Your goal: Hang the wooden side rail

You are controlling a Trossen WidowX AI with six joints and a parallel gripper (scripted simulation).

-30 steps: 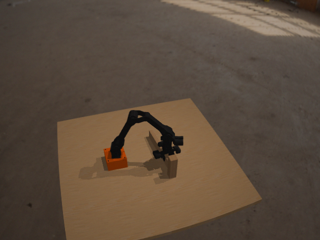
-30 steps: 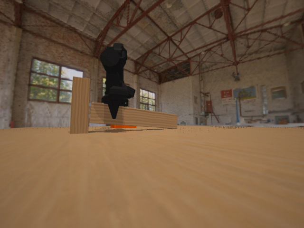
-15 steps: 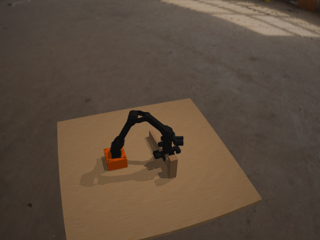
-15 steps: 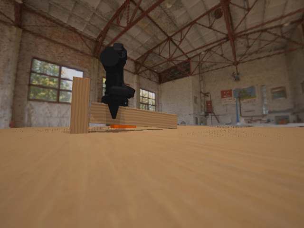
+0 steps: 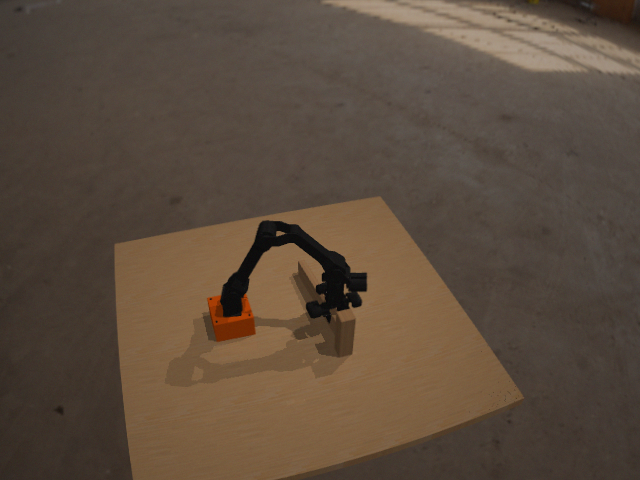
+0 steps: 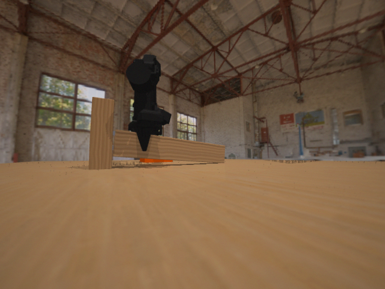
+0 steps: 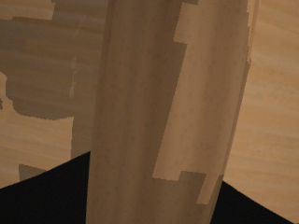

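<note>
Right now my gripper tip is 2 cm short of the headboard post, 10 cm to the left of it and 4 cm below it.
</note>
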